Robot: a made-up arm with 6 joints. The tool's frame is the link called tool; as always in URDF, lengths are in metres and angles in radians. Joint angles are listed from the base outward. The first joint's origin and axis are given. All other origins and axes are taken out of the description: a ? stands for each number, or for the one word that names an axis. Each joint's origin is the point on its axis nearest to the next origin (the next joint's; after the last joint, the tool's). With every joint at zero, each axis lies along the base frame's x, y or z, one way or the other. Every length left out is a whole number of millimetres.
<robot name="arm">
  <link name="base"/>
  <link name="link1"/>
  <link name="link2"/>
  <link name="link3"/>
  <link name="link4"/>
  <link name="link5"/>
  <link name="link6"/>
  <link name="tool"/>
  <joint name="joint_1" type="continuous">
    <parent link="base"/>
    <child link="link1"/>
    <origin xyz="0.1 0 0.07"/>
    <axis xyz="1 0 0"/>
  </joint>
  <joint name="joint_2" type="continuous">
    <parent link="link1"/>
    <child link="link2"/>
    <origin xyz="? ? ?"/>
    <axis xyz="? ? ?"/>
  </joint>
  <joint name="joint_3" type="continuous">
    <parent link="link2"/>
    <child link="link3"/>
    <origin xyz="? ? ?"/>
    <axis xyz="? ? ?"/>
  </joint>
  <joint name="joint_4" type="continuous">
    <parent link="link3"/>
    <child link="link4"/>
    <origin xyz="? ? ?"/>
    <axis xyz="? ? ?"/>
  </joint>
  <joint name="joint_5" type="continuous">
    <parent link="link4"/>
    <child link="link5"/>
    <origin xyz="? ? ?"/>
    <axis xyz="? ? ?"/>
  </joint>
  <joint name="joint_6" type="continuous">
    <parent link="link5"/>
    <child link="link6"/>
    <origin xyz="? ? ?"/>
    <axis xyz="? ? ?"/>
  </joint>
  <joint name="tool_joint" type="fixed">
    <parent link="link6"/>
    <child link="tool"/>
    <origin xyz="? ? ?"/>
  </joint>
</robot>
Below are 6 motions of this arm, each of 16 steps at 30 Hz.
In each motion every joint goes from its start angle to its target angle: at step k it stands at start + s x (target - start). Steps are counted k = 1, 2, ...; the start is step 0. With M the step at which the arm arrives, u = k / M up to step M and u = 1 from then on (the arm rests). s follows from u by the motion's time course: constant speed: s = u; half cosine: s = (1 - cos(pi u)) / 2; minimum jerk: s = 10 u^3 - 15 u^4 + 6 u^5.
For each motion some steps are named. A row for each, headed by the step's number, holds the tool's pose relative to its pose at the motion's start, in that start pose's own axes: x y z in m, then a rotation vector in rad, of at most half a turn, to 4 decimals.
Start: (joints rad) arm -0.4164 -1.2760 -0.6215 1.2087 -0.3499 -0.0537
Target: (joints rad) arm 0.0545 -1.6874 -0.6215 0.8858 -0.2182 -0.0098
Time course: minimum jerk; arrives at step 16
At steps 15, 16:
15: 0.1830 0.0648 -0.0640 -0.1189 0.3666 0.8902
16: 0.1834 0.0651 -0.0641 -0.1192 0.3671 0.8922

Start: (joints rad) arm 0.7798 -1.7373 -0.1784 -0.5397 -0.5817 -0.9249
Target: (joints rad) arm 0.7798 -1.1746 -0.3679 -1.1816 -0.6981 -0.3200
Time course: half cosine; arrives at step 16
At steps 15, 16:
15: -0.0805 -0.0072 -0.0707 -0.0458 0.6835 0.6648
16: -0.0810 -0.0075 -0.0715 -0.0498 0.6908 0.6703

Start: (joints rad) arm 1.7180 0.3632 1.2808 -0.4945 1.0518 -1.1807
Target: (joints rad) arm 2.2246 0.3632 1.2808 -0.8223 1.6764 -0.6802
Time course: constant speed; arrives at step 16
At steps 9, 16:
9: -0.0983 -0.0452 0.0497 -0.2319 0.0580 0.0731
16: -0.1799 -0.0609 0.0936 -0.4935 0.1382 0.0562

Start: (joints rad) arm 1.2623 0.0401 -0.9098 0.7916 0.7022 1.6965
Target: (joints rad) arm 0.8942 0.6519 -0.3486 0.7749 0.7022 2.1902
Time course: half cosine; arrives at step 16
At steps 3, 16:
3: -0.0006 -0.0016 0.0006 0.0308 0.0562 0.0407
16: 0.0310 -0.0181 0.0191 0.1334 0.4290 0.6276

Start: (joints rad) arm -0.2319 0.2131 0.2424 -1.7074 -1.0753 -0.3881
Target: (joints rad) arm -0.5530 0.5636 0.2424 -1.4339 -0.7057 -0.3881
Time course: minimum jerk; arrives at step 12
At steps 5, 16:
5: 0.0143 -0.0123 -0.0122 -0.2563 0.0312 -0.0230
16: 0.0318 -0.0368 -0.0193 -0.7294 0.1374 -0.0025

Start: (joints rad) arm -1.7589 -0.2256 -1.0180 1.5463 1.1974 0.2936
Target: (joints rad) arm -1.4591 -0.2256 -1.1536 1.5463 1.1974 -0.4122
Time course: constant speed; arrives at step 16
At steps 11, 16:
11: -0.0016 0.0407 -0.0267 0.0377 -0.4666 0.1105
16: -0.0044 0.0587 -0.0353 0.0735 -0.6766 0.1548

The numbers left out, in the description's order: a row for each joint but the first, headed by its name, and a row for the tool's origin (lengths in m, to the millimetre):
joint_2: xyz 0 -0.298 0.094, axis 0 -1 0
joint_3: xyz -0.175 0 -0.036, axis 1 0 0
joint_4: xyz 0 0.117 0.179, axis 0 0 -1
joint_5: xyz 0.045 -0.079 0, axis -1 0 0
joint_6: xyz 0 -0.002 -0.034, axis 0 1 0
tool: xyz -0.032 0 -0.034

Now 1 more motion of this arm.
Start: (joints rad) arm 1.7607 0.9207 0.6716 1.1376 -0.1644 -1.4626
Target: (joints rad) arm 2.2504 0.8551 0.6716 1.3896 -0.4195 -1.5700
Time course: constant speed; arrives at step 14
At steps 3, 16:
3: -0.0126 -0.0317 0.0061 -0.1217 -0.0053 -0.1297
16: -0.0732 -0.1328 0.0442 -0.6072 -0.0391 -0.5537

